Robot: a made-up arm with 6 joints. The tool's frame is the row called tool. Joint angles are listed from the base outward.
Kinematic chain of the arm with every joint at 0, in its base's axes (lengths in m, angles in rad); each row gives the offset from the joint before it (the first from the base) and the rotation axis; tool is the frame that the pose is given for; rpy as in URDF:
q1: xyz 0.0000 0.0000 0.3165 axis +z
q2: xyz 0.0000 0.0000 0.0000 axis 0 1 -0.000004
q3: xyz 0.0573 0.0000 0.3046 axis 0 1 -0.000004
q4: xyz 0.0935 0.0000 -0.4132 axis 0 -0.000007 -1
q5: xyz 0.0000 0.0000 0.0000 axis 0 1 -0.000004
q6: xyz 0.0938 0.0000 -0.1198 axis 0 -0.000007 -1
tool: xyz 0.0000 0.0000 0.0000 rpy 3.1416 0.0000 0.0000
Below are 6 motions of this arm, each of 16 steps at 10 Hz.
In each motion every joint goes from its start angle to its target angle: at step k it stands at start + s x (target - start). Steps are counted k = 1, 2, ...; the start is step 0. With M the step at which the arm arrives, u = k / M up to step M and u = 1 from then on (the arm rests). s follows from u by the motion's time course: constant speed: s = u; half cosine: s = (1 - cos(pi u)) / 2; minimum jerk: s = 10 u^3 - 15 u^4 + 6 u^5.
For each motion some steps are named. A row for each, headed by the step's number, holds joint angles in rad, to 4 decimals.
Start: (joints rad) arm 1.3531 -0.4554 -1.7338 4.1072 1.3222 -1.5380
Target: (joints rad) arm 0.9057 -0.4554 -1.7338 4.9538 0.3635 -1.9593
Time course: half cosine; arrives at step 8
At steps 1, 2, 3, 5, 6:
1: 1.3361 -0.4554 -1.7338 4.1394 1.2857 -1.5540
2: 1.2876 -0.4554 -1.7338 4.2312 1.1818 -1.5997
3: 1.2150 -0.4554 -1.7338 4.3685 1.0263 -1.6680
5: 1.0438 -0.4554 -1.7338 4.6925 0.6594 -1.8293
6: 0.9712 -0.4554 -1.7338 4.8298 0.5039 -1.8976

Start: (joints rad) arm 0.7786 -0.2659 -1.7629 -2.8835 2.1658 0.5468
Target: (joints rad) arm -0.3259 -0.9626 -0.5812 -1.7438 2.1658 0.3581
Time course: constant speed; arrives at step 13
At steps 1, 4, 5, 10, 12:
1: 0.6936 -0.3195 -1.6720 -2.7958 2.1658 0.5323
4: 0.4388 -0.4803 -1.3993 -2.5328 2.1658 0.4887
5: 0.3538 -0.5339 -1.3084 -2.4452 2.1658 0.4742
10: -0.0710 -0.8018 -0.8539 -2.0068 2.1658 0.4016
12: -0.2409 -0.9090 -0.6721 -1.8315 2.1658 0.3726

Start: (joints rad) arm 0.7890 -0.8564 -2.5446 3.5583 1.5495 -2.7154
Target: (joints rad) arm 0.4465 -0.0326 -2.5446 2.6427 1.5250 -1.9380
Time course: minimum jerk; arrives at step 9
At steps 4, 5, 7, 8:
4: 0.6531 -0.5296 -2.5446 3.1951 1.5398 -2.4070
5: 0.5824 -0.3594 -2.5446 3.0059 1.5347 -2.2464
7: 0.4727 -0.0955 -2.5446 2.7127 1.5269 -1.9974
8: 0.4504 -0.0421 -2.5446 2.6533 1.5253 -1.9470

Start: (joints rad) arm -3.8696 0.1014 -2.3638 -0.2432 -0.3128 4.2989
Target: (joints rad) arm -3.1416 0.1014 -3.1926 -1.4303 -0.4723 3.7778
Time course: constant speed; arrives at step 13
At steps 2, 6, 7, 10, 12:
2: -3.7576 0.1014 -2.4913 -0.4258 -0.3373 4.2187
6: -3.5336 0.1014 -2.7463 -0.7911 -0.3864 4.0584
7: -3.4776 0.1014 -2.8101 -0.8824 -0.3987 4.0183
10: -3.3096 0.1014 -3.0013 -1.1564 -0.4355 3.8981
12: -3.1976 0.1014 -3.1288 -1.3390 -0.4600 3.8179

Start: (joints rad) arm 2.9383 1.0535 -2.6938 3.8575 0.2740 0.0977
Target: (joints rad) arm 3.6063 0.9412 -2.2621 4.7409 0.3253 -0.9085
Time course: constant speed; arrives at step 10
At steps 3, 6, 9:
3: 3.1387 1.0198 -2.5643 4.1225 0.2894 -0.2042
6: 3.3391 0.9861 -2.4348 4.3875 0.3048 -0.5060
9: 3.5395 0.9524 -2.3053 4.6526 0.3202 -0.8079

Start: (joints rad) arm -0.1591 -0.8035 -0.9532 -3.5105 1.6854 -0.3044
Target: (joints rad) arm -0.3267 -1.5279 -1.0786 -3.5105 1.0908 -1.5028
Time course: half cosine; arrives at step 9
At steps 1, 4, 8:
1: -0.1642 -0.8253 -0.9570 -3.5105 1.6675 -0.3405
4: -0.2283 -1.1028 -1.0050 -3.5105 1.4397 -0.7996
8: -0.3216 -1.5061 -1.0748 -3.5105 1.1087 -1.4667

